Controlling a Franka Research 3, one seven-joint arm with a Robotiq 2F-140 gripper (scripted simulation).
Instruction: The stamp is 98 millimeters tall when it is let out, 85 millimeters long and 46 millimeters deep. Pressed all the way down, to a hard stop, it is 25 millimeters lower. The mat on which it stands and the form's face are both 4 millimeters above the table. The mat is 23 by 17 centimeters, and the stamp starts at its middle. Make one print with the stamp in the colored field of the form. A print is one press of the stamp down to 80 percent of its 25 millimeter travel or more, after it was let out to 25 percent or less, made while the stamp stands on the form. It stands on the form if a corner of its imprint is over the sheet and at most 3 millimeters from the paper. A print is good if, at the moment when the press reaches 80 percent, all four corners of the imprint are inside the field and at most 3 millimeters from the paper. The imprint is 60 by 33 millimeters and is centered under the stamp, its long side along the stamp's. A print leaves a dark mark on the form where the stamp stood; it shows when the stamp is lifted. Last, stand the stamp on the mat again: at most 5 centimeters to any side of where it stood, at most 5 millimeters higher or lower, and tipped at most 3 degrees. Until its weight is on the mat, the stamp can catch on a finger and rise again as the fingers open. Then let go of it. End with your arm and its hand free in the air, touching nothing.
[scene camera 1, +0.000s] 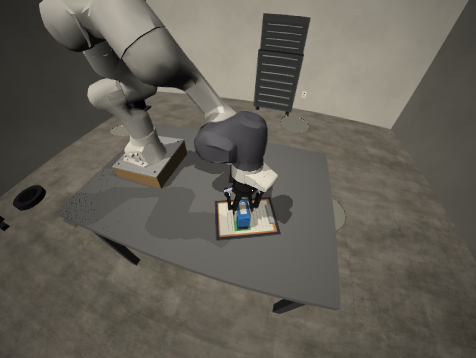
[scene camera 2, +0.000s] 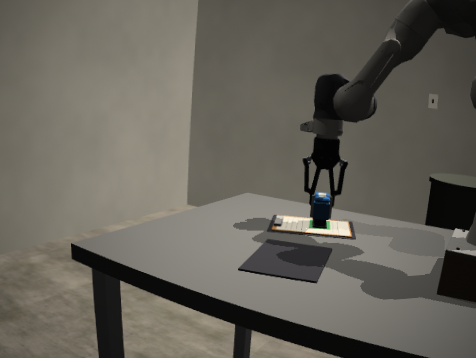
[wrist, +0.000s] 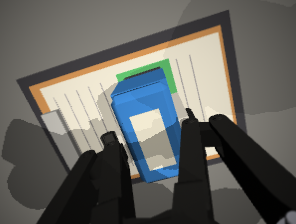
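Observation:
There is a dark mat (scene camera 2: 295, 261) here, and with it a form, which I see in scene camera 1 (scene camera 1: 263, 222), in scene camera 2 (scene camera 2: 291, 225) and in the wrist view (wrist: 72, 102). As for my own gripper, scene camera 2 shows it (scene camera 2: 320, 216), and so does the wrist view (wrist: 153, 111).

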